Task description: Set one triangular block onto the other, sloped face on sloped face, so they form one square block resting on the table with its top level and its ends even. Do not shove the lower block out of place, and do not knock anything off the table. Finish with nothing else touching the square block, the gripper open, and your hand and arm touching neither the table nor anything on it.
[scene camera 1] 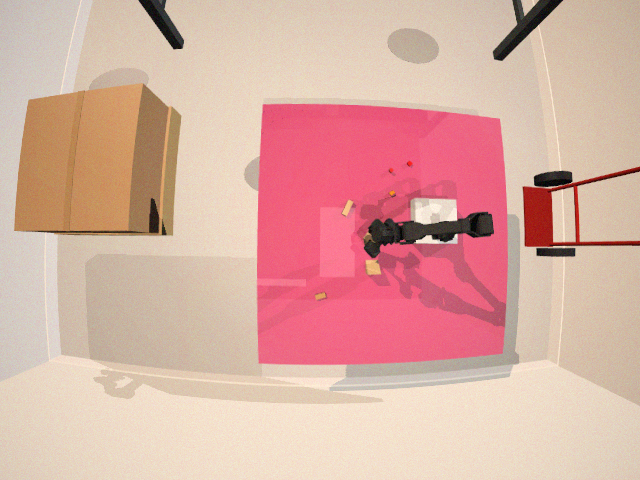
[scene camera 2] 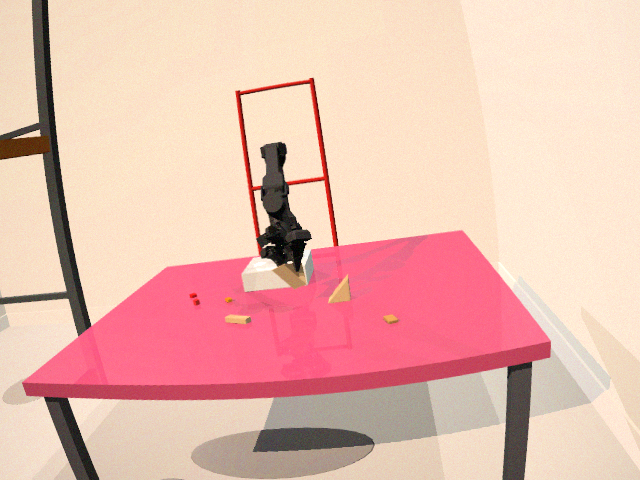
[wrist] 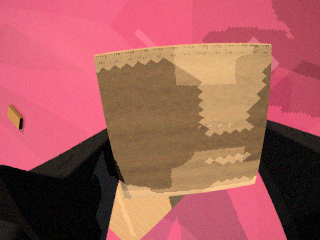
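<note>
My gripper (scene camera 2: 291,274) carries a triangular block (wrist: 182,119). My gripper also in the wrist view (wrist: 184,128).
</note>
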